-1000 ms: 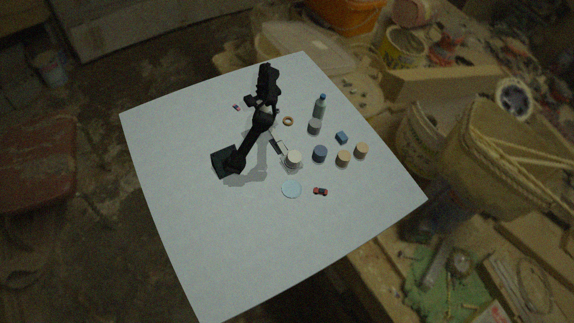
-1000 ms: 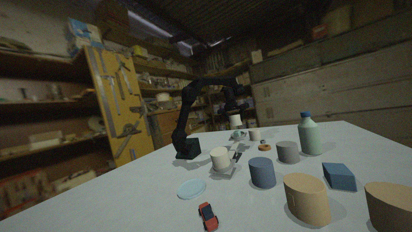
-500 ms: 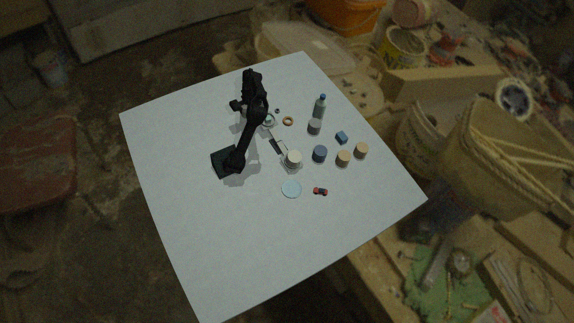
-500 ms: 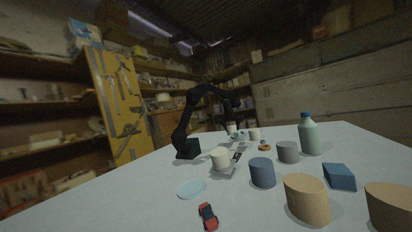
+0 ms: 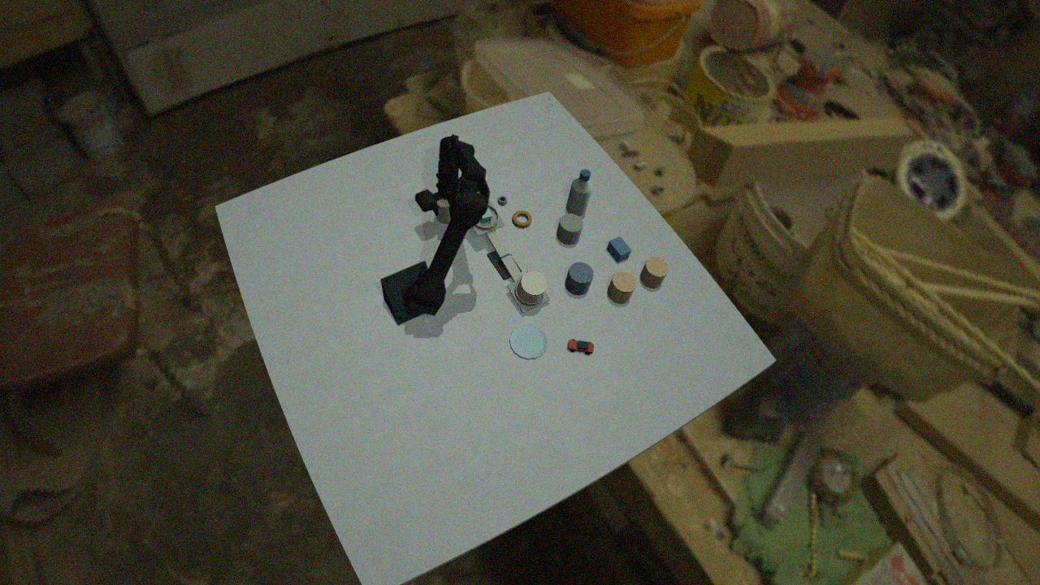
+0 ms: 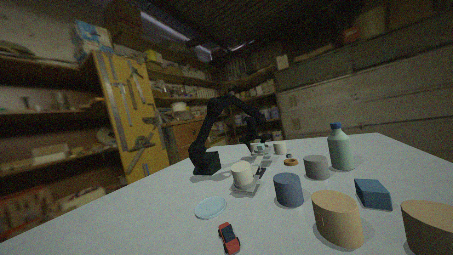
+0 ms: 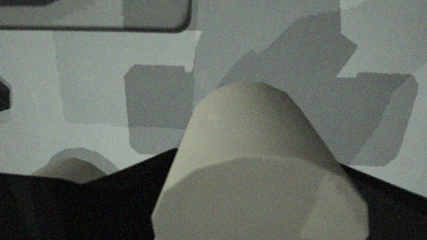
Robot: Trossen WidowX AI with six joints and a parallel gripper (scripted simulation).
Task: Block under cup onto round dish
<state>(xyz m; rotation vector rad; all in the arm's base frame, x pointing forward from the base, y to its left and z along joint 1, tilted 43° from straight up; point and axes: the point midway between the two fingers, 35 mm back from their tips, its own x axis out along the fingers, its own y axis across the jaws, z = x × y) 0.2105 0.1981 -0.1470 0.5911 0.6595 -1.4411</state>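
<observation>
The teal block lies 70 mm ahead of my gripper tip, 100 mm to the right of it and 50 mm above it. From my gripper tip the other things lie so: grey cylinder 300 mm ahead, 200 mm to the right; ring 200 mm ahead, 100 mm to the right, 30 mm below; blue cylinder 240 mm ahead, 390 mm to the right.
</observation>
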